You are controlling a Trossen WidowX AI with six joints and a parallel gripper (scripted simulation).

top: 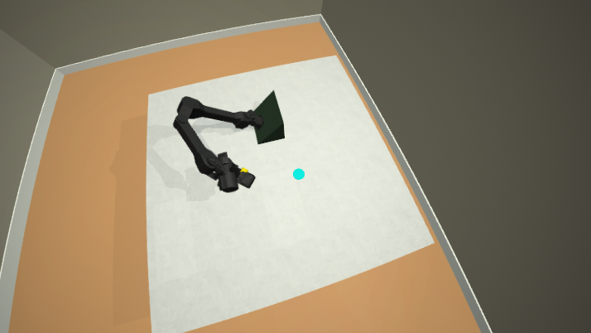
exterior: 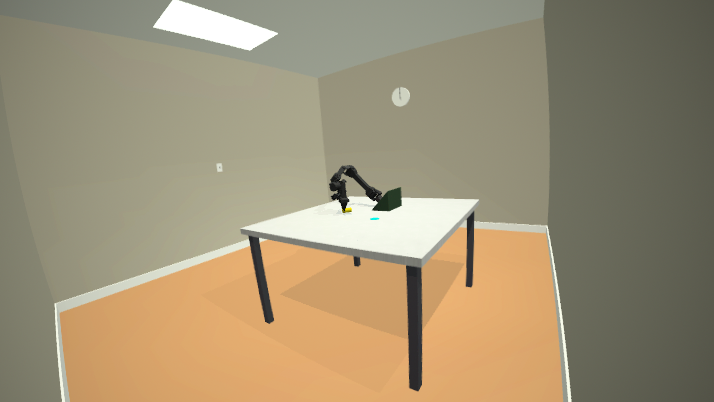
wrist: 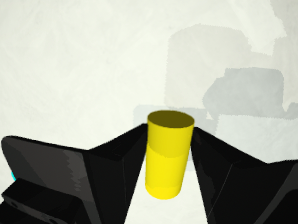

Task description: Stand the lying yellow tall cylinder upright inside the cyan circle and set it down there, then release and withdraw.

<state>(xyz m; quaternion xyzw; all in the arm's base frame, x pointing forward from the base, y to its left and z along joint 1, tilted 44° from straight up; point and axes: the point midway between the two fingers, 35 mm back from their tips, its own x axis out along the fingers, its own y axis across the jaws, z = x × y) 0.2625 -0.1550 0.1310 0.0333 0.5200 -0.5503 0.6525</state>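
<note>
My gripper tip is now 280 mm to the right of the cyan circle, 90 mm short of it and 30 mm above it. Also, from my gripper tip: yellow tall cylinder: 20 mm to the left, 20 mm behind.
</note>
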